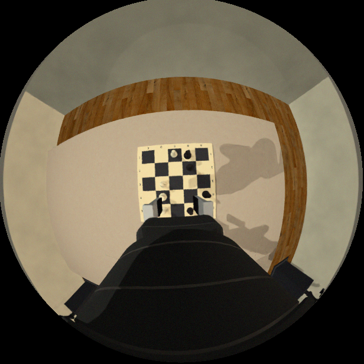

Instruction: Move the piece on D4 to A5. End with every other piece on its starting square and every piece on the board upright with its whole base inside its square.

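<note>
The chessboard (139, 172) lies below, with column A at the right and row 5 nearest my gripper. The white piece (163, 196) on D4 stands just beyond the left finger. My gripper (177, 203) is open and empty, over the near rows of the board. The right finger covers most of A5. A black piece (206, 194) on A4 and another black piece (190, 211) on B5 are close to the right finger. Pale pieces on D3 (164, 184) and D5 (166, 209) blend into their light squares; the D5 one is beside the left finger.
A white piece (174, 154) on C1 and a black piece (187, 155) on B1 stand in the far row. A black piece (190, 167) is on dark B2. The board lies on a beige table (95, 180), with arm shadows at the right.
</note>
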